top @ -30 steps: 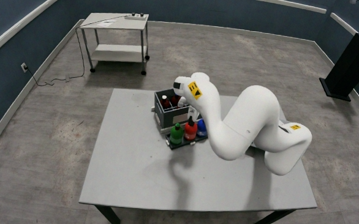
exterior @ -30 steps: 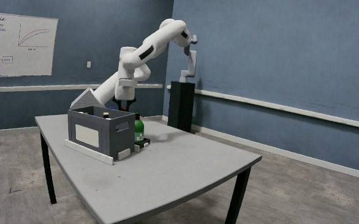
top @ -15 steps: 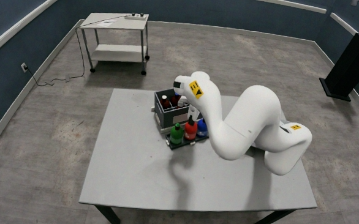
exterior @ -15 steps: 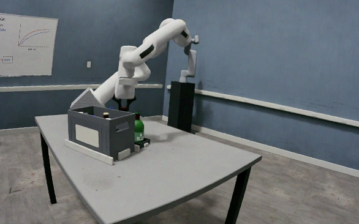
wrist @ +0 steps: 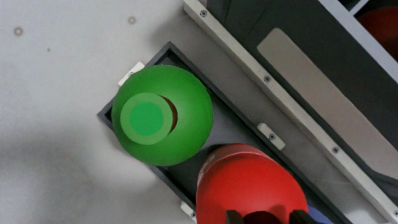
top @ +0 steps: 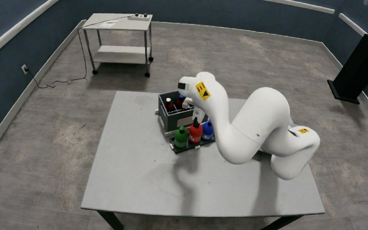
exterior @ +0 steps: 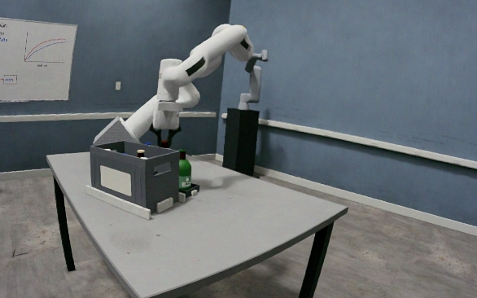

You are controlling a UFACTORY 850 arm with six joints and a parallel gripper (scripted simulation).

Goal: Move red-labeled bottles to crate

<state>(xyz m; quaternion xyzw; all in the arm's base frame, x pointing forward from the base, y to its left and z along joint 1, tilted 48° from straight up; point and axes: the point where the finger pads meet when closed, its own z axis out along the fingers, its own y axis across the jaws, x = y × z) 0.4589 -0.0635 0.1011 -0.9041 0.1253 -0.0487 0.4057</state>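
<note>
My gripper is now 7 cm above the red-labeled bottle. The rest, counted from my hand: green bottle 7 cm ahead, 5 cm to the left, 9 cm below; black tray 16 cm below; blue bottle 7 cm behind, 5 cm to the right, 9 cm below.
</note>
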